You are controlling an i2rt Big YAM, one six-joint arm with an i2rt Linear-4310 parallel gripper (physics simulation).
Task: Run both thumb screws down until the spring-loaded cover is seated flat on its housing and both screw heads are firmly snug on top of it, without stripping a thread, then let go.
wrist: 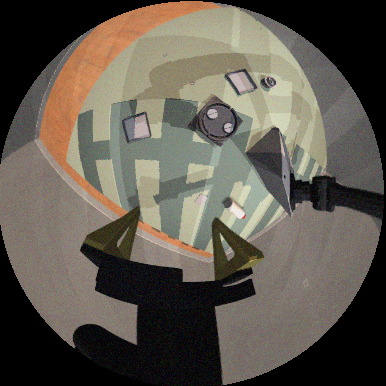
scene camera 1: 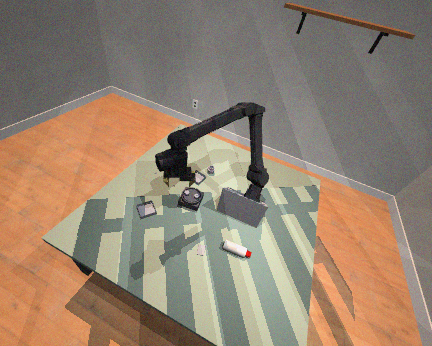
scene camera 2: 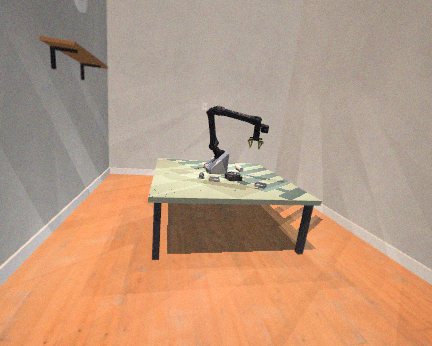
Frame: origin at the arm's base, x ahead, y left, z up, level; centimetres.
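Where they show: gripper, fingertip midpoint: (wrist: 176,215) (scene camera 1: 179,186) (scene camera 2: 254,148); arm's base, origin of the base link: (wrist: 291,191) (scene camera 1: 251,198) (scene camera 2: 219,154).
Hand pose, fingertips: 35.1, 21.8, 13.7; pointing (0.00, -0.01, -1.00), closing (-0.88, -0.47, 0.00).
Things, the pixels of their top centre, and the offset from my fingertips, as dx, dy, dz.
- dark square housing, middle of its top: (wrist: 219,120) (scene camera 1: 191,194) (scene camera 2: 233,173) -0.9, -16.8, -24.6
- table with a round dark cover, middle of its top: (wrist: 219,120) (scene camera 1: 191,195) -0.9, -16.8, -24.8
- small round metallic part, middle of its top: (wrist: 272,80) (scene camera 1: 211,167) -2.4, -47.2, -25.3
The dark square housing (scene camera 1: 183,204) (scene camera 2: 233,177) (wrist: 200,123) stands on the table with a round dark cover (wrist: 220,121) on top. Two pale, slotted screw heads show on the cover: one screw (scene camera 1: 187,192) (wrist: 212,113) and the other screw (scene camera 1: 195,196) (wrist: 228,127). Whether the cover lies flat, and any gap under the heads, is too small to tell. My gripper (scene camera 2: 255,146) (wrist: 176,215) is open and empty, fingers pointing down, high above the table. In scene camera 1 the wrist partly hides the fingers.
Two shallow square trays, one tray (scene camera 1: 146,209) (wrist: 136,127) and another tray (scene camera 1: 200,177) (wrist: 241,82), flank the housing. A small round metallic part (scene camera 1: 211,170) (wrist: 268,81) lies beyond. The grey wedge (scene camera 1: 242,207) (wrist: 270,155) stands at the arm's base. A white, red-tipped tube (scene camera 1: 236,249) (wrist: 235,208) lies apart.
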